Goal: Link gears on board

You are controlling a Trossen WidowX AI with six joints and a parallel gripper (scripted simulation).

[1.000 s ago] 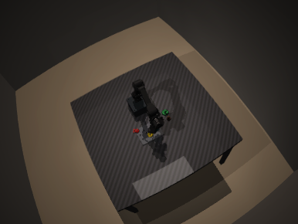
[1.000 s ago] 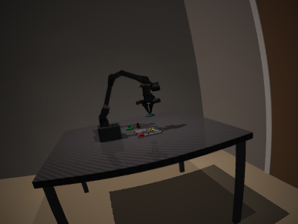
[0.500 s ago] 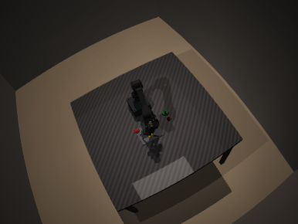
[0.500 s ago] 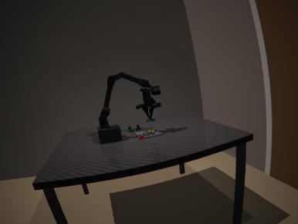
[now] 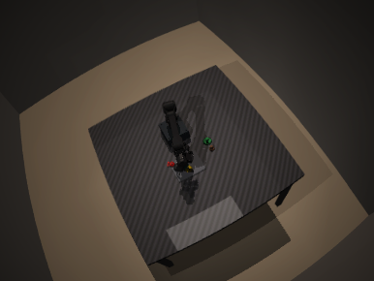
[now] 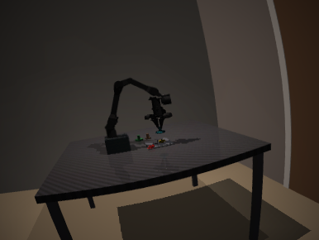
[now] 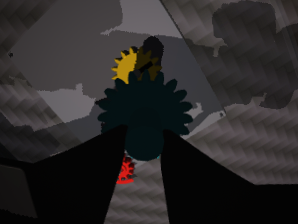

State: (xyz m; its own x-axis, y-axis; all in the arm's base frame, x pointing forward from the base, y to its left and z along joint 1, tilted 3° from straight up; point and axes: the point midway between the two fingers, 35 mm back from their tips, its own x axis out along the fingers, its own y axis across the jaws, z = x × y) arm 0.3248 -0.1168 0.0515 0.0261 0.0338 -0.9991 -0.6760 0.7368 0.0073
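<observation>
Right now my gripper tip is 90 mm past the red gear, 50 mm to the left of it and 90 mm above it. Round my gripper tip: brown gear (30 mm behind, 250 mm to the left, 90 mm below); teal gear (10 mm below); yellow gear (10 mm ahead, 20 mm to the left, 90 mm below).
</observation>
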